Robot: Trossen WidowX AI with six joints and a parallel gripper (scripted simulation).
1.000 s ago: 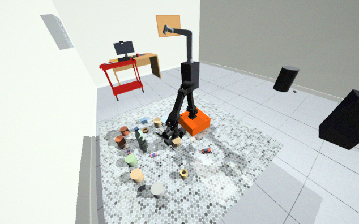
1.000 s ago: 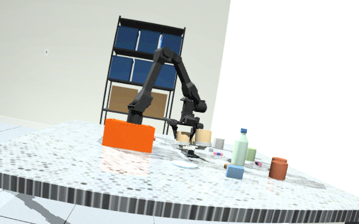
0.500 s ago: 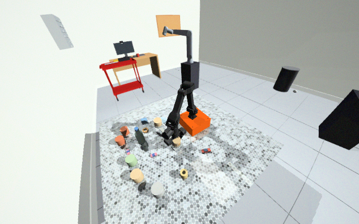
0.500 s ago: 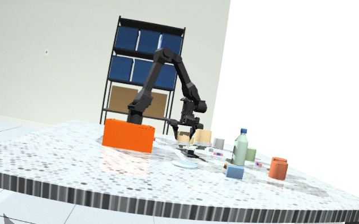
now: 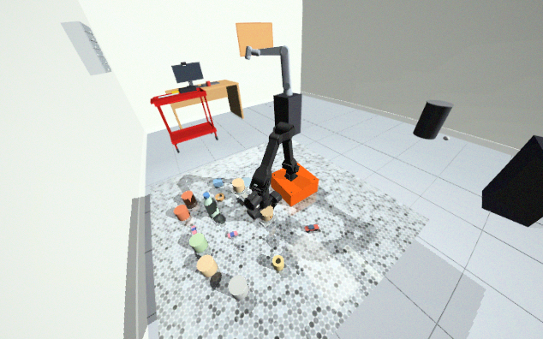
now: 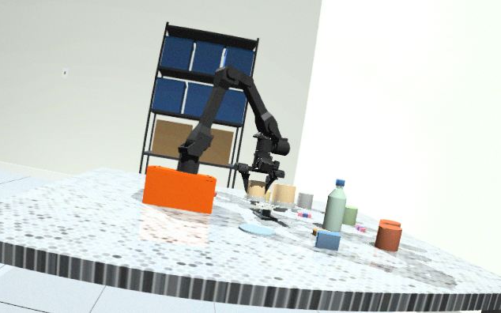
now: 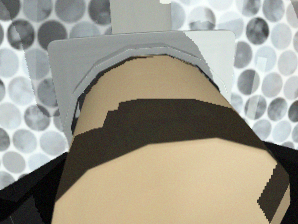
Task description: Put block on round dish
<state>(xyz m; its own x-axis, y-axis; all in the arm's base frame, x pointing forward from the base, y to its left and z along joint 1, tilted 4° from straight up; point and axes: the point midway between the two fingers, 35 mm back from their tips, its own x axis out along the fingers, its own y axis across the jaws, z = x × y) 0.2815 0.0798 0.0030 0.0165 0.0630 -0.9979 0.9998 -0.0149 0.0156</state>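
Right now the mint block is 10 mm below my gripper tip. Also, from my gripper tip: pale blue round dish 350 mm to the right, 110 mm behind, 60 mm below; then green bottle 260 mm to the right, 190 mm ahead, 50 mm above; then blue box 480 mm to the right, 50 mm ahead, 40 mm below.
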